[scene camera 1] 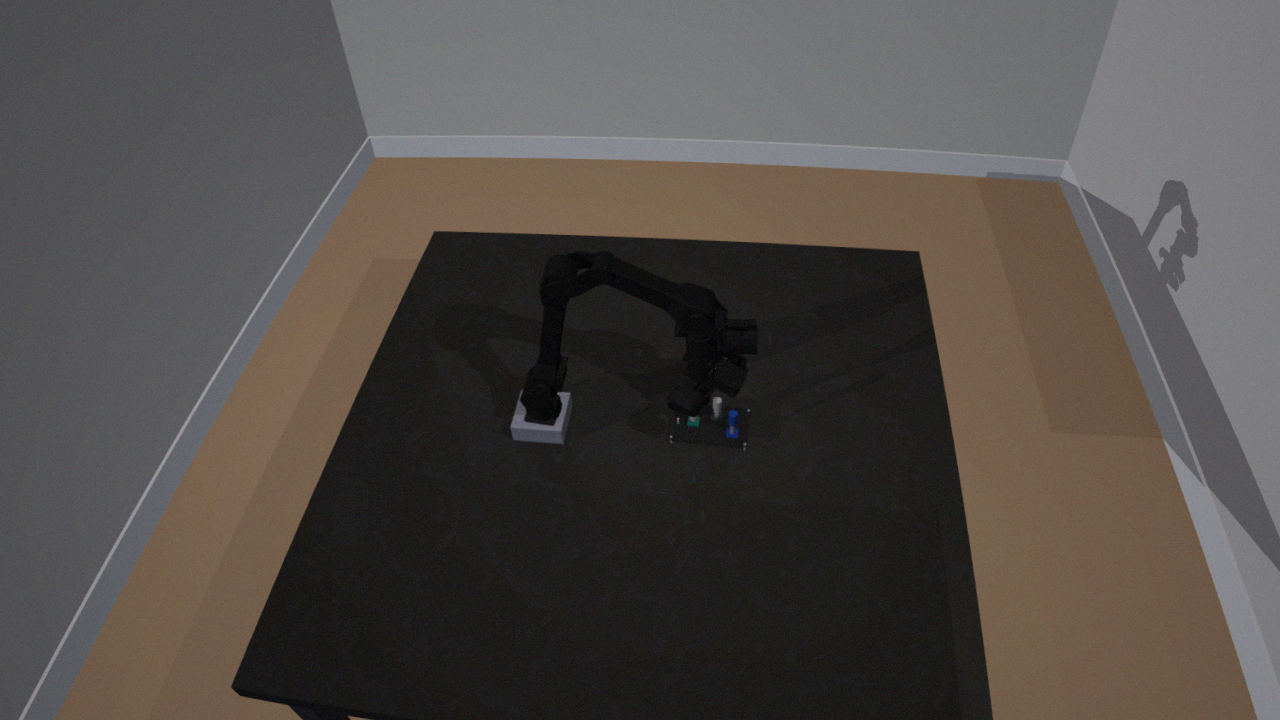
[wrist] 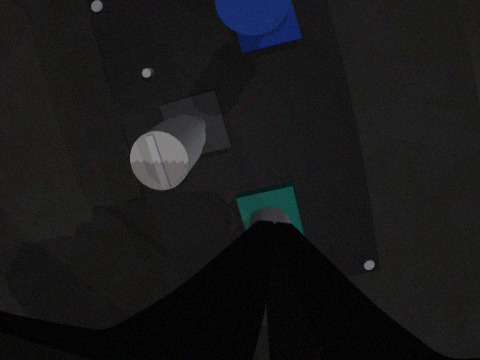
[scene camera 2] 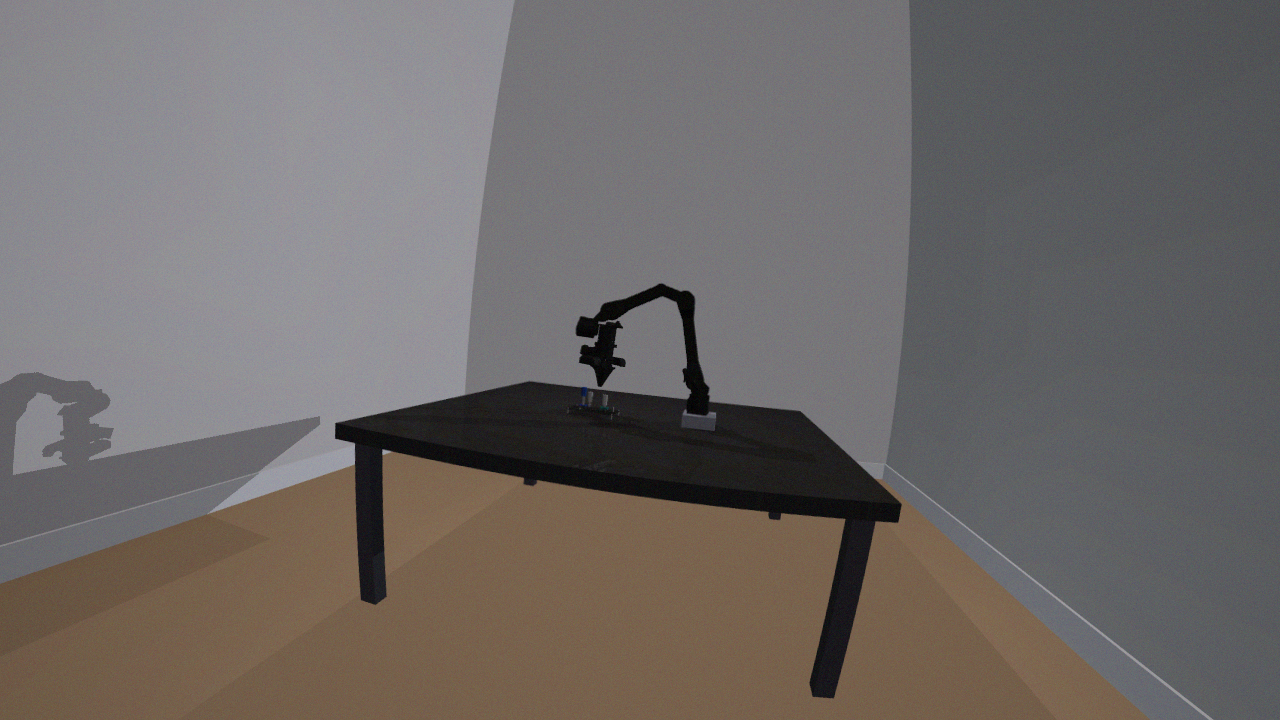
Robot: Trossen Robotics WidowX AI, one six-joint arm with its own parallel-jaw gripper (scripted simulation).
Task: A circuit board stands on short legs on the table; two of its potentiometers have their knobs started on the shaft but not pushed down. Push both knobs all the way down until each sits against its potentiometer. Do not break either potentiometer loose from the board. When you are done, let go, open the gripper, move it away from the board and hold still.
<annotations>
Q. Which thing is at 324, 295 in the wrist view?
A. My gripper.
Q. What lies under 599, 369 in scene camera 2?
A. My gripper.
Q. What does my gripper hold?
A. Nothing.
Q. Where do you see a white knob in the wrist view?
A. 161, 158
</annotations>
